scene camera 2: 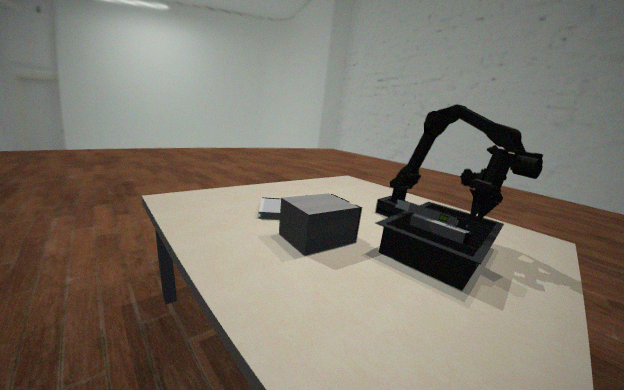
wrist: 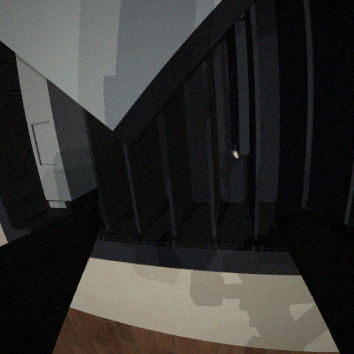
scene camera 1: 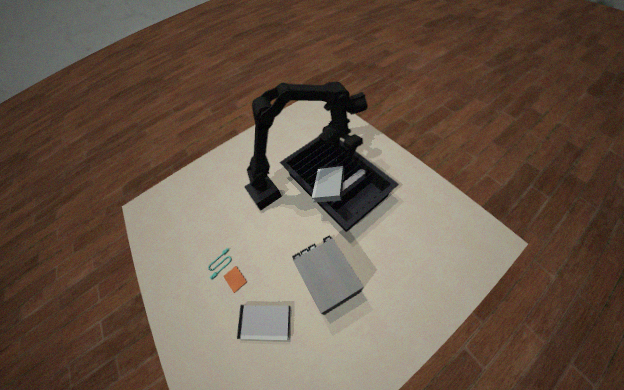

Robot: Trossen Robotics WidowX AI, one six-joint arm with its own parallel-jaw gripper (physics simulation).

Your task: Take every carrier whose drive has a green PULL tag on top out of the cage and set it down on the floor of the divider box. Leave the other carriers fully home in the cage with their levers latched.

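Places are measured from the arm's base along level axes (x right, y ahead, z up), in metres.
Where they show: gripper, fingertip midpoint: (scene camera 2: 475,217) (wrist: 188,211) (scene camera 1: 343,153); arm's base at its link origin: (scene camera 1: 260,185).
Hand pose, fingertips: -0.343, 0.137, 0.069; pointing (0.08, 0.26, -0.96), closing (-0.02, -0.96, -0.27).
Observation:
Things, the pixels of their top centre, and the offset from my fingertips, as dx, dy, dz. "*": a spot on its surface instead.
- black divider box at its top centre: (wrist: 151,81) (scene camera 2: 447,223) (scene camera 1: 335,172) +0.067, +0.030, -0.037
- second carrier at its top centre: (wrist: 32,101) (scene camera 2: 441,222) (scene camera 1: 349,181) +0.061, +0.109, -0.017
- green tag at its top centre: (scene camera 2: 444,214) +0.068, +0.076, +0.001
- grey cage at its top centre: (scene camera 2: 322,202) (scene camera 1: 326,271) +0.332, +0.328, -0.010
- grey pad with dark edges, top centre: (scene camera 1: 262,321) (scene camera 2: 274,204) +0.593, +0.323, -0.102
- orange square at a spot on its surface: (scene camera 1: 235,278) * +0.616, +0.130, -0.124
- teal looped cord at its top centre: (scene camera 1: 219,263) +0.647, +0.039, -0.120
The black divider box (scene camera 1: 370,210) (scene camera 2: 426,255) (wrist: 197,258) stands right of the arm's base. One grey carrier (scene camera 1: 327,183) (wrist: 105,53) leans tilted on the box's near-left rim. A second carrier (scene camera 1: 354,179) (wrist: 53,158) lies inside the box. In scene camera 2 a green tag (scene camera 2: 443,217) shows on top of one of them. The grey cage (scene camera 1: 327,275) (scene camera 2: 318,220) stands nearer the front, with dark lever handles (scene camera 1: 310,248) along its far edge. My gripper (scene camera 1: 347,155) (scene camera 2: 482,210) (wrist: 188,211) is open and empty, low in the far part of the box over its slatted floor.
A grey pad with dark edges (scene camera 1: 264,322) (scene camera 2: 269,206), an orange square (scene camera 1: 235,278) and a teal looped cord (scene camera 1: 219,263) lie at the front left. The arm's base (scene camera 1: 263,193) stands left of the box. Wooden floor lies beyond the table's edges.

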